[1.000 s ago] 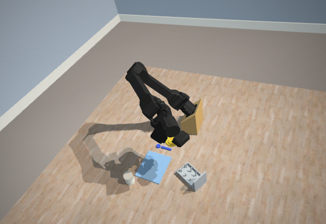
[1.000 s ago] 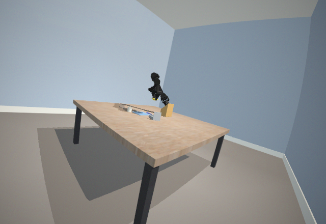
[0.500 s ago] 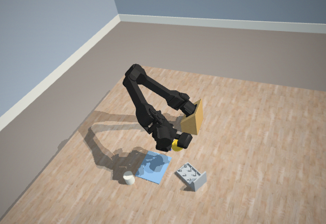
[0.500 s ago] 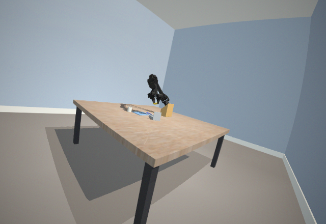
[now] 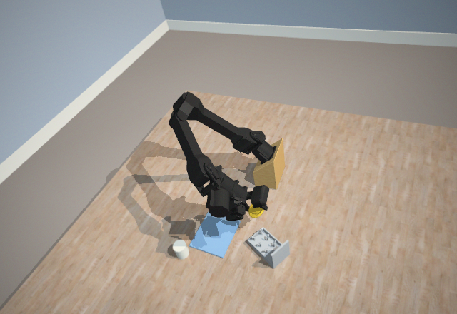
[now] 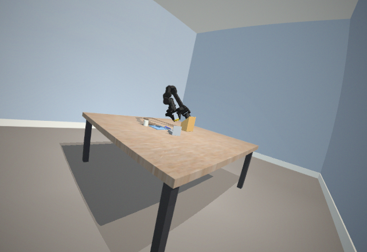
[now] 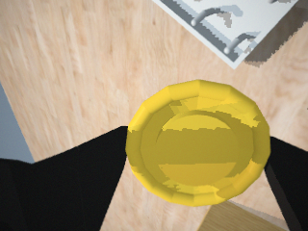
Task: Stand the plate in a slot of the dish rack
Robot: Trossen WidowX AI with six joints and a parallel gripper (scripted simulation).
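Right now my gripper tip is 70 mm short of the grey dish rack, 40 mm to the right of it and 80 mm above it. The rest, counted from my gripper tip: blue spoon: 50 mm behind, 150 mm to the right, 100 mm below; then light blue mat: 60 mm ahead, 150 mm to the right, 100 mm below; then yellow plate: 10 mm above.
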